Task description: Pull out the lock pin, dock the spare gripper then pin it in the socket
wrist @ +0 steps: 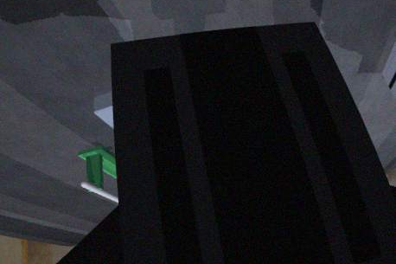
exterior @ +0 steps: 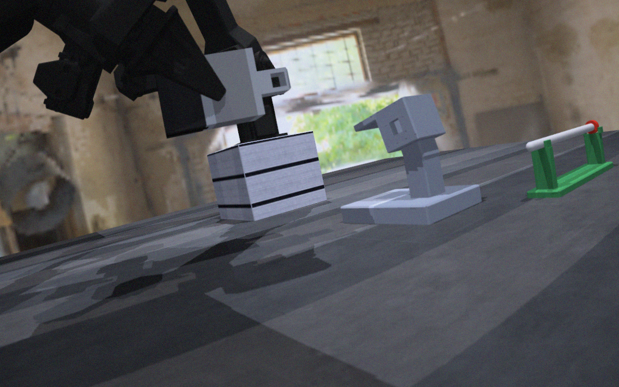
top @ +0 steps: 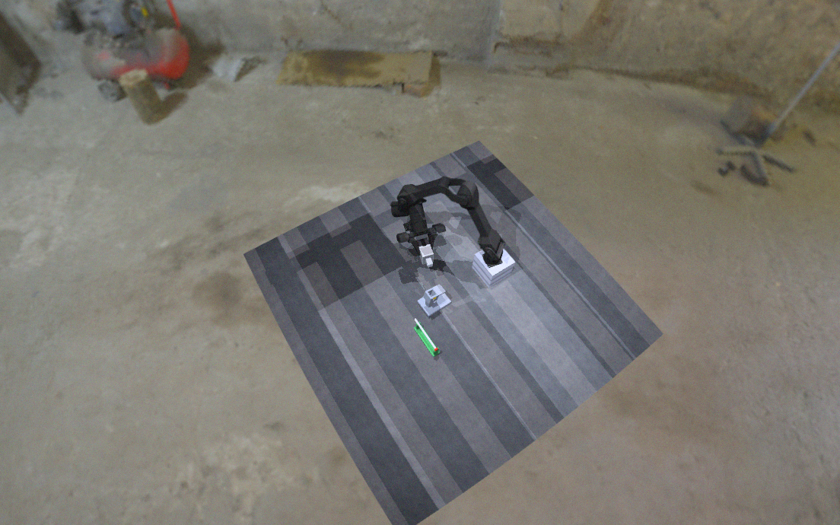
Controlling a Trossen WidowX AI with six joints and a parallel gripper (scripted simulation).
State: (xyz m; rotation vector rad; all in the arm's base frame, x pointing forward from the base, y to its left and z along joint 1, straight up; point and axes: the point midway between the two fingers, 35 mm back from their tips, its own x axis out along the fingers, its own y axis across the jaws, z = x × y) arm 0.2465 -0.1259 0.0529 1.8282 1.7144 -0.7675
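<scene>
Right now my gripper tip is 15 cm to the right of the grey mount, 8 cm above it and 3 cm short of it. Also, from my gripper tip: spare gripper 1 cm to the left, 1 cm above; then cradle 29 cm to the left, 11 cm below, 11 cm ahead.
</scene>
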